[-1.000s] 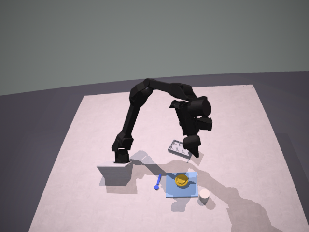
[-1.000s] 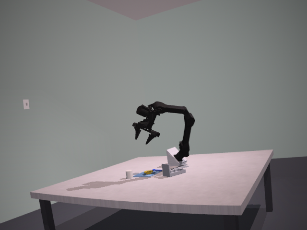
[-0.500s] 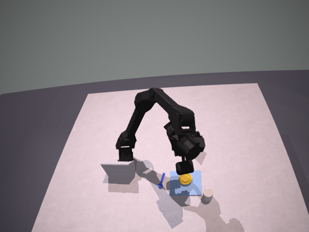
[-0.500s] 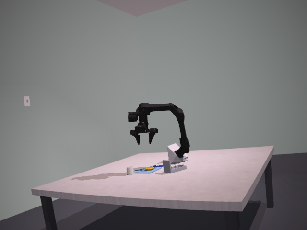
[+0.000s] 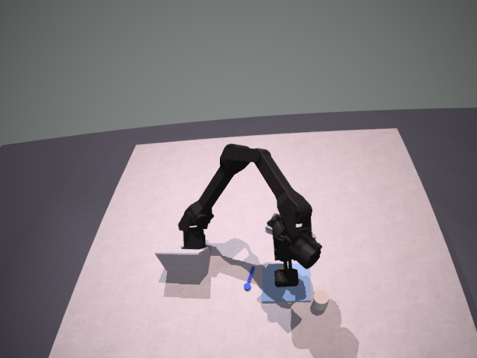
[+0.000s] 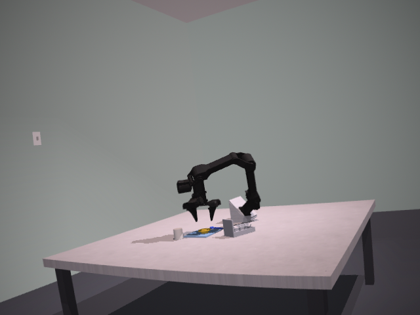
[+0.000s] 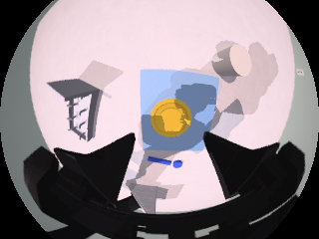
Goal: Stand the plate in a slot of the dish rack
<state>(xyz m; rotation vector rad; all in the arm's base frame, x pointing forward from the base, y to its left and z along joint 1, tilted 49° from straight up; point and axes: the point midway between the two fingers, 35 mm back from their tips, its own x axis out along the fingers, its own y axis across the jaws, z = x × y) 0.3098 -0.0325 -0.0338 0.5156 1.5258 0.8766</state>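
Right now the yellow plate is 5 cm below my gripper tip. Round my gripper tip: blue mat 6 cm below, 2 cm to the right; then white cup 11 cm ahead, 8 cm to the right, 4 cm below; then blue spoon 11 cm behind, 6 cm below, 2 cm to the right.
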